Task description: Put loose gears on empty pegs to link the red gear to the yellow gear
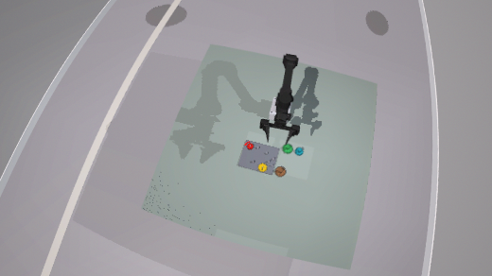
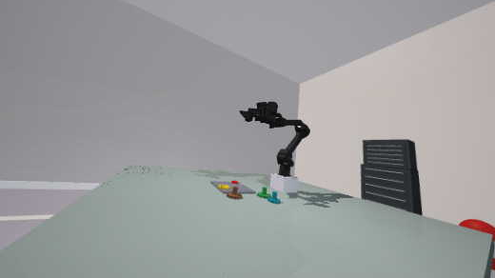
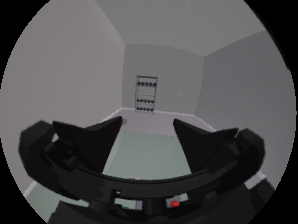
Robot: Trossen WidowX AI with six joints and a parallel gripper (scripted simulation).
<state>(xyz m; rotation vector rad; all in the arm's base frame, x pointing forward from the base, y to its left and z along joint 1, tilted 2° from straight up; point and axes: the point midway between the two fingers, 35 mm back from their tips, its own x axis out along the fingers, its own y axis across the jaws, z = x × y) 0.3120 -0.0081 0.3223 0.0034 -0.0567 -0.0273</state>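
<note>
The green gear lies 380 mm below my gripper tip, 130 mm behind it and 70 mm to the left of it. The rest, counted from my gripper tip: brown gear 380 mm below, 50 mm to the left, 20 mm ahead; yellow gear 380 mm below, 60 mm to the right, 20 mm ahead; red gear 380 mm below, 150 mm to the right, 100 mm behind.
</note>
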